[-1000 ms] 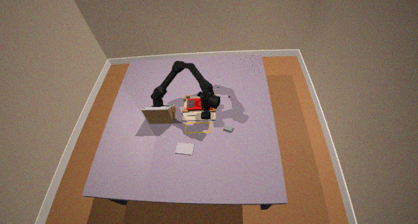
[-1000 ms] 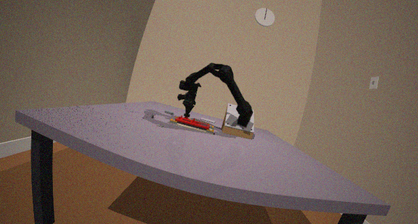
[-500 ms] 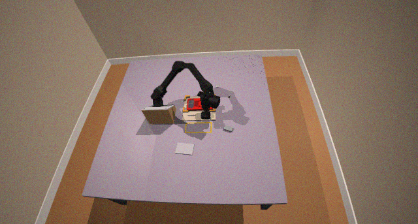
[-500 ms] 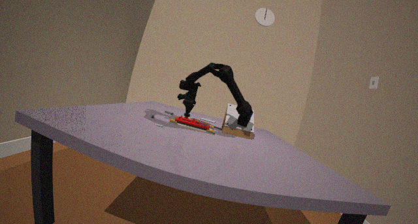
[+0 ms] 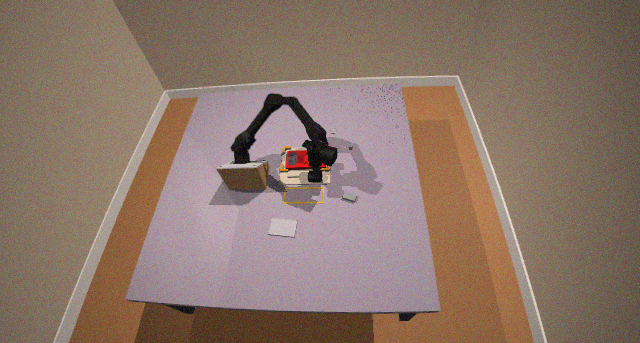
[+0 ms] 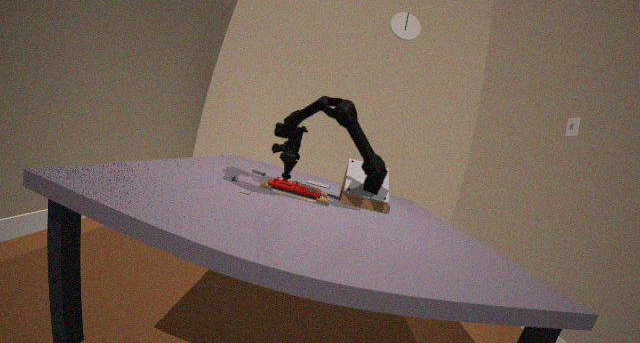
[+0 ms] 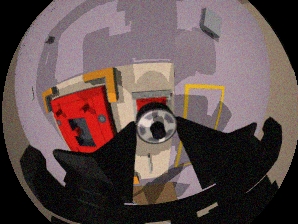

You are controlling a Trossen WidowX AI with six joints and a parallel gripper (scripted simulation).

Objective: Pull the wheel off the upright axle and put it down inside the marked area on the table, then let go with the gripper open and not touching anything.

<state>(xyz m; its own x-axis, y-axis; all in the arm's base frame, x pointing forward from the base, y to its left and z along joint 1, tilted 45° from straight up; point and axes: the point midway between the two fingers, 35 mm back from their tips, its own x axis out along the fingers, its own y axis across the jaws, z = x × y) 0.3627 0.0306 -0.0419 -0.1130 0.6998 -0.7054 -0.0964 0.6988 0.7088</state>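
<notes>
My gripper tip is 10 mm above the upright axle.
</notes>
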